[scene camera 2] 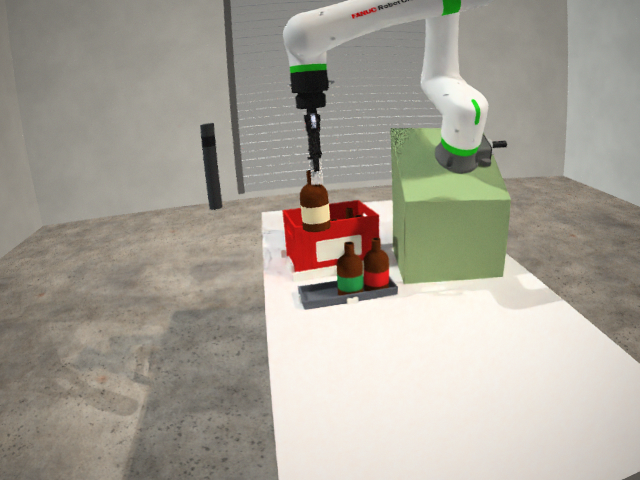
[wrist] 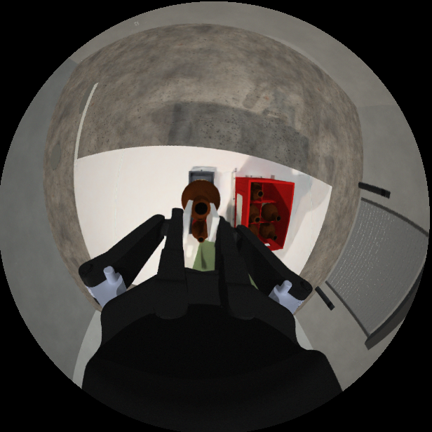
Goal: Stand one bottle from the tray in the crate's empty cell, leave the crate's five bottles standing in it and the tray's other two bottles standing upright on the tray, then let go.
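Where they show: gripper, fingertip midpoint: (scene camera 2: 317, 182); arm's base at its link origin: (scene camera 2: 457, 157).
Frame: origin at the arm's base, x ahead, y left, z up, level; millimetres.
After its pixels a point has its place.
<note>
My gripper (scene camera 2: 315, 176) {z -17, x 463, y 171 mm} (wrist: 199, 210) is shut on the neck of the brown bottle with the cream label (scene camera 2: 314, 212) {z -85, x 476, y 208 mm} (wrist: 200, 190). The bottle hangs upright above the tray's height, in front of the crate in the scene view. The red crate (scene camera 2: 303, 250) {z -260, x 509, y 31 mm} (wrist: 288, 210) holds five brown bottles; its empty cell is at the upper right of the crate in the wrist view. The green-labelled bottle (scene camera 2: 349, 268) {z -257, x 391, y 194 mm} and red-labelled bottle (scene camera 2: 376, 264) {z -259, x 313, y 182 mm} stand upright on the dark tray (scene camera 2: 321, 295) {z -352, x 470, y 159 mm} (wrist: 201, 174); in the wrist view they are mostly hidden behind the held bottle and fingers.
The green robot pedestal (scene camera 2: 452, 237) {z -212, x 71, y 150 mm} (wrist: 204, 257) stands to the right of crate and tray in the scene view. The white table (scene camera 2: 403, 372) {z -357, x 322, y 548 mm} (wrist: 125, 195) carries the crate and tray. A dark post (scene camera 2: 210, 167) shows beyond the table's left edge.
</note>
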